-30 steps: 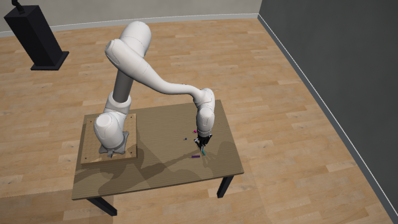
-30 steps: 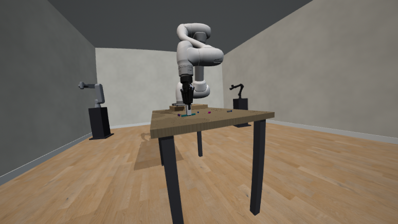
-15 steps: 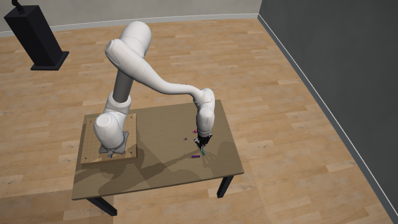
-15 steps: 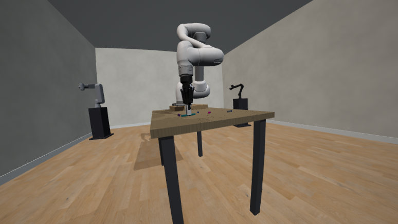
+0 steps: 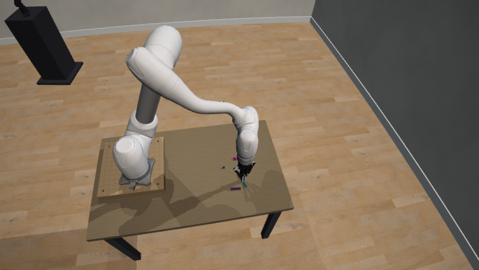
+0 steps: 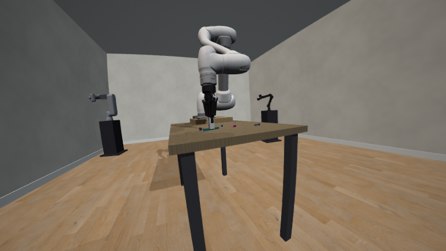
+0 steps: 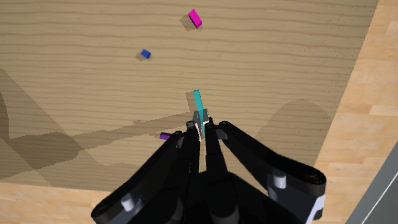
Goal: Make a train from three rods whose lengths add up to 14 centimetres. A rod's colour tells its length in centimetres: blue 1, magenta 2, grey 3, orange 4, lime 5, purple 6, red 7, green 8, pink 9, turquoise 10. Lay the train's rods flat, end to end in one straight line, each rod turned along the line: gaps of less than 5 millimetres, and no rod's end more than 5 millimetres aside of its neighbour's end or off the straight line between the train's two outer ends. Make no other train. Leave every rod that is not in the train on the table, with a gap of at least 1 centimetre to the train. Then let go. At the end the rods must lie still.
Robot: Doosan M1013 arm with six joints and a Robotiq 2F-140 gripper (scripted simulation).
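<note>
The purple rod is 6 cm to the right of my hand, 4 cm behind it and 3 cm below it. Round my hand: turquoise rod (3 cm below); then grey rod (28 cm to the left, 3 cm below, 2 cm behind); then magenta rod (15 cm to the left, 5 cm behind, 3 cm below).
</note>
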